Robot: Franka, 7 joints.
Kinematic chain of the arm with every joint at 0, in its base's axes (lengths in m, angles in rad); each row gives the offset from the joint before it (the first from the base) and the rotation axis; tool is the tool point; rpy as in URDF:
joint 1: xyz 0 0 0.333 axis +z
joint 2: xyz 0 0 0 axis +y
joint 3: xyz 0 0 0.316 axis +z
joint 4: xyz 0.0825 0 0 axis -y
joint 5: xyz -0.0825 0 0.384 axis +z
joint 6: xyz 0 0 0 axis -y
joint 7: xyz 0.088 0 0 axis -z
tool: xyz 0 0 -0.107 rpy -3.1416 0 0
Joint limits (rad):
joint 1: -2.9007..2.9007
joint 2: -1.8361..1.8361
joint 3: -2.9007..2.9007
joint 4: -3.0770..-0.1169
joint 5: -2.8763..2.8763
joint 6: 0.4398..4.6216
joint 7: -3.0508..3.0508
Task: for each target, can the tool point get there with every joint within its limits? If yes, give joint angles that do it. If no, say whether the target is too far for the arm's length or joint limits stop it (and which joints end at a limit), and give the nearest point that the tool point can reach.
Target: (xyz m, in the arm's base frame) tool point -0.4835 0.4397 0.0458
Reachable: yes | joints 2.0194 1.0265 0.4309 -1.6794 0.3779 2.6731 1.7112
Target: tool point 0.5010 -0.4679 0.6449
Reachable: yes | joints -0.9348 0.7335 0.6322 -0.4921 -0.5802 1.2258 -0.6158
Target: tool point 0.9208 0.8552 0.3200
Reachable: no: too far | nearest point 0.6286 0.5838 0.3241 | short by 0.399 m
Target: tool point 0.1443 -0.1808 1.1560
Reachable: yes | joints -1.7944 0.2548 1.7885 -0.3928 -1.0682 2.6784 0.0099
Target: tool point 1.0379 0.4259 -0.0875
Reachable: no: too far | nearest point 0.7432 0.3050 0.0319 | short by 0.340 m
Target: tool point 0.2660 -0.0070 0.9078
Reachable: yes | joints 0.3420 -0.6472 0.0501 -1.7986 -1.6815 1.3501 1.9151
